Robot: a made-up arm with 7 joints. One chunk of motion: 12 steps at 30 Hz.
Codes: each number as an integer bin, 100 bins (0 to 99) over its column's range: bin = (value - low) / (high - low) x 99, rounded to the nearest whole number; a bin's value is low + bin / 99 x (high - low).
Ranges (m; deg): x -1.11..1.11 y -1.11..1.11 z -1.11..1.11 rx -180..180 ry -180..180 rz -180..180
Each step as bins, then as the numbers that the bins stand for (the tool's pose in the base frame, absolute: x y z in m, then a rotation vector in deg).
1 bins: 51 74 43 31 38 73
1 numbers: 0.0336 0.5494 -0.1458 -67.27 -41.82 85.45
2 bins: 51 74 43 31 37 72
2 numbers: 0.0336 0.5494 -0.1458 -67.27 -45.45 81.82
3 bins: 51 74 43 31 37 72
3 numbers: 0.0336 0.5494 -0.1458 -67.27 -45.45 81.82
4 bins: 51 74 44 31 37 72
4 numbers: 0.0336 0.5494 -0.1233 -67.27 -45.45 81.82
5 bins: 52 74 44 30 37 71
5 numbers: 0.0561 0.5494 -0.1233 -70.91 -45.45 78.18
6 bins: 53 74 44 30 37 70
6 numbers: 0.0785 0.5494 -0.1233 -70.91 -45.45 74.55
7 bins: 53 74 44 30 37 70
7 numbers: 0.0785 0.5494 -0.1233 -70.91 -45.45 74.55
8 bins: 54 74 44 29 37 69
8 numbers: 0.1009 0.5494 -0.1233 -74.55 -45.45 70.91
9 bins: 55 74 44 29 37 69
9 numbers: 0.1233 0.5494 -0.1233 -74.55 -45.45 70.91
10 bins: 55 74 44 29 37 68
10 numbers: 0.1233 0.5494 -0.1233 -74.55 -45.45 67.27
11 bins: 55 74 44 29 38 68
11 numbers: 0.1233 0.5494 -0.1233 -74.55 -41.82 67.27
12 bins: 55 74 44 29 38 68
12 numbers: 0.1233 0.5494 -0.1233 -74.55 -41.82 67.27
